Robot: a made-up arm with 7 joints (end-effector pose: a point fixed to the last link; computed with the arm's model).
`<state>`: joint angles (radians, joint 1 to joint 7).
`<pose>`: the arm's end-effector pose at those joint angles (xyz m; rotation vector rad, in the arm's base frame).
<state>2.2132 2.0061 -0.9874 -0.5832 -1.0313 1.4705 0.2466</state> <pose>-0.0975 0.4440 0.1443 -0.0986 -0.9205 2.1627</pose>
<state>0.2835 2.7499 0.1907 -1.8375 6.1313 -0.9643 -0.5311</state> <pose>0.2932 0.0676 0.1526 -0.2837 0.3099 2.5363</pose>
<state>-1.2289 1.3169 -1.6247 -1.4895 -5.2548 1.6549 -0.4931</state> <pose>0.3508 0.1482 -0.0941 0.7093 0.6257 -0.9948</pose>
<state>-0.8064 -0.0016 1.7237 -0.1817 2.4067 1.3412 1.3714</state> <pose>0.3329 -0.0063 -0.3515 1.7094 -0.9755 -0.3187</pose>
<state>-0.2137 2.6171 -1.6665 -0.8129 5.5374 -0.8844 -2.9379</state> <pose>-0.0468 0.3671 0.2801 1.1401 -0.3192 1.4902</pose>
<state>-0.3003 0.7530 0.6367 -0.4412 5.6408 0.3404 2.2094</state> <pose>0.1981 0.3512 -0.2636 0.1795 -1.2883 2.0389</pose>
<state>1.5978 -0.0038 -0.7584 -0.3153 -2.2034 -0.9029 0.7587</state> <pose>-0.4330 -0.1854 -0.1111 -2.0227 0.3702 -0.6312</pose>
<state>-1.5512 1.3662 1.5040 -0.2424 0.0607 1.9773 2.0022</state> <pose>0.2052 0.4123 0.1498 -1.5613 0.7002 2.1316</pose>
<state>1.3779 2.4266 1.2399 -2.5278 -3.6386 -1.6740 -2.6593</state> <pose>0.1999 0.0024 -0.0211 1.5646 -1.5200 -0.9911</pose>
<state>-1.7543 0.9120 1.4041 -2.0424 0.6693 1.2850 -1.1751</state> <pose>0.0168 0.2637 0.1426 1.0769 -2.6538 0.5379</pose>
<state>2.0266 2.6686 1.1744 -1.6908 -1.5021 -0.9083 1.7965</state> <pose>0.2683 0.1089 -0.2170 -0.3083 0.2742 -2.0174</pose>
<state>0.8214 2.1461 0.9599 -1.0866 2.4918 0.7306 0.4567</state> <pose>0.2727 0.2865 0.1952 -0.6418 -1.0495 0.7391</pose>
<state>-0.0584 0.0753 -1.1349 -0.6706 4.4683 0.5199 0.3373</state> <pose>0.0851 -0.1005 -0.4541 0.8778 -0.8303 -2.2627</pose>
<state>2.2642 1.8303 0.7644 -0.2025 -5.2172 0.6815 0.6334</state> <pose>-0.0299 0.4605 0.1468 2.0450 0.3083 0.7471</pose>
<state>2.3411 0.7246 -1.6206 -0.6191 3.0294 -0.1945 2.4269</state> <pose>-0.3352 -0.0771 0.3281 -2.1926 0.9647 -0.7936</pose>
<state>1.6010 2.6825 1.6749 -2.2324 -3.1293 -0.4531 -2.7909</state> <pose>0.2575 -0.0536 -0.0032 0.3719 -1.6339 -1.9115</pose>
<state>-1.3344 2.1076 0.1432 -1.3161 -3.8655 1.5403 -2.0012</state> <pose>-0.0388 0.2210 0.3494 1.2738 -1.4634 -2.0581</pose>
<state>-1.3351 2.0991 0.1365 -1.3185 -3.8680 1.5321 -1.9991</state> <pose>-0.0346 0.2218 0.3490 1.2655 -1.4714 -2.0542</pose>
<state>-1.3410 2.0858 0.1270 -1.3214 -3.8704 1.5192 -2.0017</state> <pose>-0.0294 0.2231 0.3482 1.2629 -1.4881 -2.0514</pose>
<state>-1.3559 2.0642 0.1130 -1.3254 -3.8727 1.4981 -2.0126</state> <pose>-0.0228 0.2252 0.3468 1.2708 -1.5197 -2.0506</pose>
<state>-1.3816 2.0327 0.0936 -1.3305 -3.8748 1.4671 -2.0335</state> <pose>-0.0141 0.2276 0.3449 1.2914 -1.5693 -2.0515</pose>
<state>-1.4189 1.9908 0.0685 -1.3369 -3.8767 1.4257 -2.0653</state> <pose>-0.0034 0.2298 0.3428 1.3265 -1.6374 -2.0532</pose>
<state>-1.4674 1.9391 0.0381 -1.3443 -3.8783 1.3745 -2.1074</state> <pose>0.0094 0.2307 0.3410 1.3761 -1.7230 -2.0534</pose>
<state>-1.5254 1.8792 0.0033 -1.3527 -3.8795 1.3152 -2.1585</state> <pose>0.0237 0.2291 0.3400 1.4391 -1.8224 -2.0501</pose>
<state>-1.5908 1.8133 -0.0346 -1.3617 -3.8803 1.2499 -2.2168</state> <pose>0.0386 0.2242 0.3405 -1.4664 1.8708 1.9765</pose>
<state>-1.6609 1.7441 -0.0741 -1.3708 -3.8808 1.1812 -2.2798</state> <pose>0.0529 0.2155 0.3428 -1.4533 1.8599 1.8394</pose>
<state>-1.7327 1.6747 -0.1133 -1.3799 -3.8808 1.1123 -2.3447</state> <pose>0.0654 0.2032 0.3467 -1.4407 1.8419 1.7035</pose>
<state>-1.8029 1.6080 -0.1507 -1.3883 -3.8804 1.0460 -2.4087</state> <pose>0.0752 0.1883 0.3518 -1.4290 1.8192 1.5748</pose>
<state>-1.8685 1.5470 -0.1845 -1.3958 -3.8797 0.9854 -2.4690</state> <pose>0.0817 0.1721 0.3575 -1.4188 1.7936 1.4581</pose>
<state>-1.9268 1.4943 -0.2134 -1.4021 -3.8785 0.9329 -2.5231</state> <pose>0.0851 0.1564 0.3629 -1.4105 1.7676 1.3569</pose>
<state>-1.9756 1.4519 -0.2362 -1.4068 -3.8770 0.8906 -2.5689</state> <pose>0.0858 0.1427 0.3677 -1.4046 1.7435 1.2736</pose>
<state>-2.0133 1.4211 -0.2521 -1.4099 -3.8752 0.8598 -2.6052</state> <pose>0.0848 0.1322 0.3713 -1.4016 1.7225 1.2093</pose>
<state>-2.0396 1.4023 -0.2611 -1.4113 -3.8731 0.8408 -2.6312</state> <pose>0.0827 0.1257 0.3739 -1.4013 1.7059 1.1639</pose>
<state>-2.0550 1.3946 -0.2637 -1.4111 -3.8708 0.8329 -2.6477</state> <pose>0.0802 0.1231 0.3753 -1.4039 1.6935 1.1358</pose>
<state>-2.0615 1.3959 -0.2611 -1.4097 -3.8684 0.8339 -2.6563</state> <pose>0.0775 0.1238 0.3758 -1.4088 1.6848 1.1216</pose>
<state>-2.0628 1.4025 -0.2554 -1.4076 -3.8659 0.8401 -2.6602</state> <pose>0.0747 0.1265 0.3758 -1.4149 1.6783 1.1153</pose>
